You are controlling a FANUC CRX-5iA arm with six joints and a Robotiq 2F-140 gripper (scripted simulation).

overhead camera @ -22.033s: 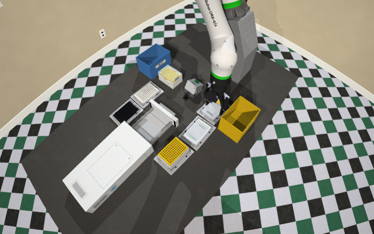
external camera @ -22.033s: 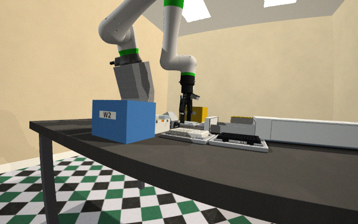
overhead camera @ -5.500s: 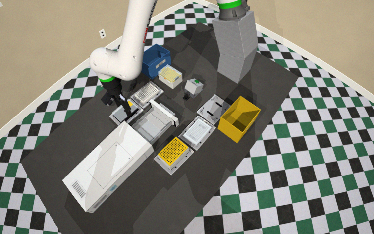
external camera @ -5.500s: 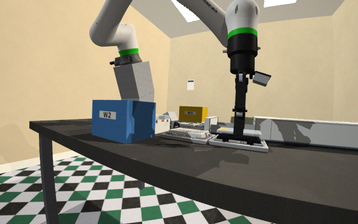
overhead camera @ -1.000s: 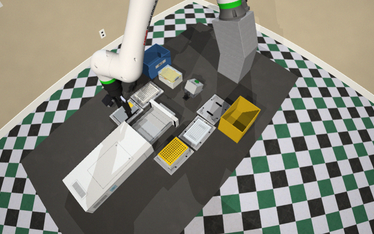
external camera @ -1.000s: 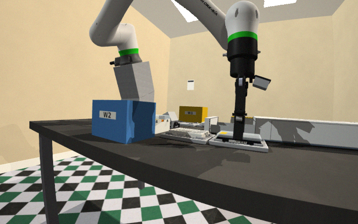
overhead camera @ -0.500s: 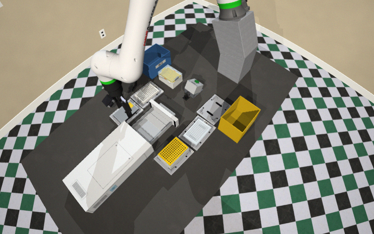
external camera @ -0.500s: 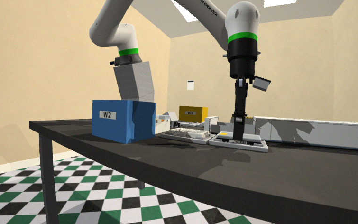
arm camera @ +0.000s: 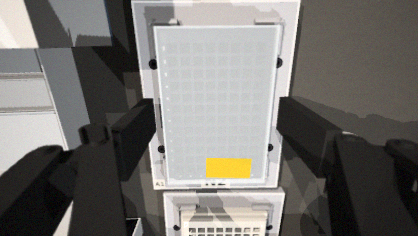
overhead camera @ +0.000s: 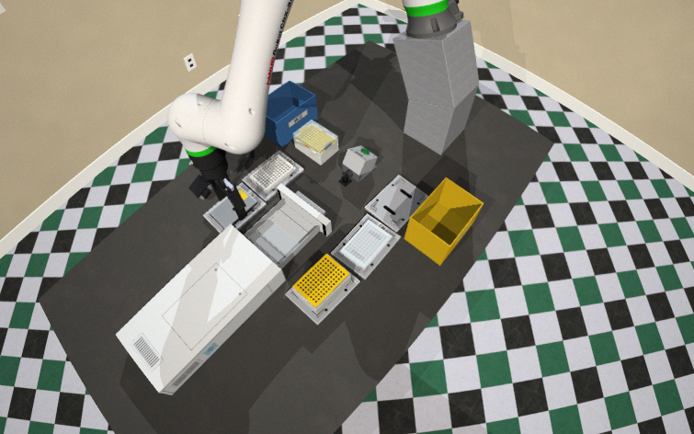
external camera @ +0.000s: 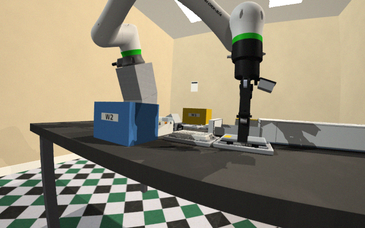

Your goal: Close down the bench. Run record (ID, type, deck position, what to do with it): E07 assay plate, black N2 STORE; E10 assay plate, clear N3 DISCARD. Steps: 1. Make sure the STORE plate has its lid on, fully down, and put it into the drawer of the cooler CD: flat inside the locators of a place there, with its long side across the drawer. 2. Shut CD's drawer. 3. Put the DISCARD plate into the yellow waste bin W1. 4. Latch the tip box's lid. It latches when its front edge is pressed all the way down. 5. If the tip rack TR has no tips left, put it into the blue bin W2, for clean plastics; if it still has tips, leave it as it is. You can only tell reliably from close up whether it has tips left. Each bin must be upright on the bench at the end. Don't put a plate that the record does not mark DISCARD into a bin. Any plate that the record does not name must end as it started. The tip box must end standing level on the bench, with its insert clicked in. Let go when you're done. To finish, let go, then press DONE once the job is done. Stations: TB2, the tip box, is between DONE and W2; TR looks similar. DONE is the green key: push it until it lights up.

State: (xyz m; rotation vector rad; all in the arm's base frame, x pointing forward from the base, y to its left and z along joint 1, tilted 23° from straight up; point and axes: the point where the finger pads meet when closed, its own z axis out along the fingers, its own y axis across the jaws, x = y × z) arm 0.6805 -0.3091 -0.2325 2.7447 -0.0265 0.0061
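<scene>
Right now my hand is 2 cm above the lid. The rest, counted from my hand: black assay plate: 3 cm below; white plate: 17 cm behind, 3 cm below; nest N2: 4 cm below.
</scene>
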